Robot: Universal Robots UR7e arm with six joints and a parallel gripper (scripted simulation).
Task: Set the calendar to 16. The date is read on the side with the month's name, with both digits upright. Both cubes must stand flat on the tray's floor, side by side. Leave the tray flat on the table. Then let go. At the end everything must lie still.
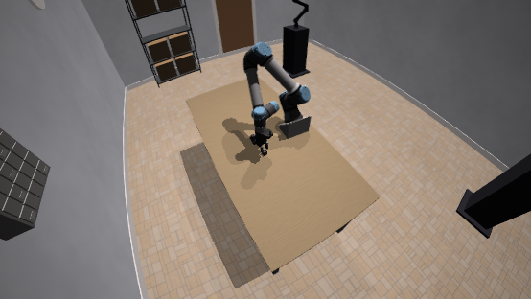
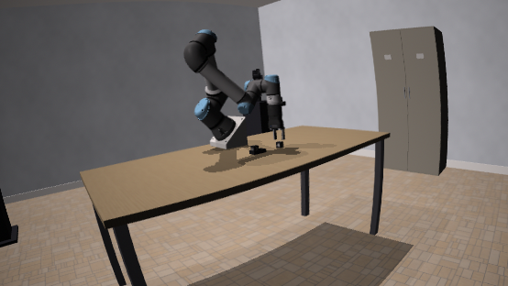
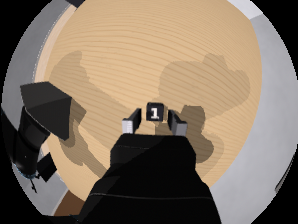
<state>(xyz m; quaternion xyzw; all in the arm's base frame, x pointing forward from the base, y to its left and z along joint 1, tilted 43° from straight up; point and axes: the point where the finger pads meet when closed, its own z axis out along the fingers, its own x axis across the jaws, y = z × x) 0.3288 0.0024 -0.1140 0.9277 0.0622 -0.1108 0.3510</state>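
My hand is 4 cm above the black date cube. Round my hand: dark calendar tray: 1 cm behind, 15 cm to the right, 5 cm below.
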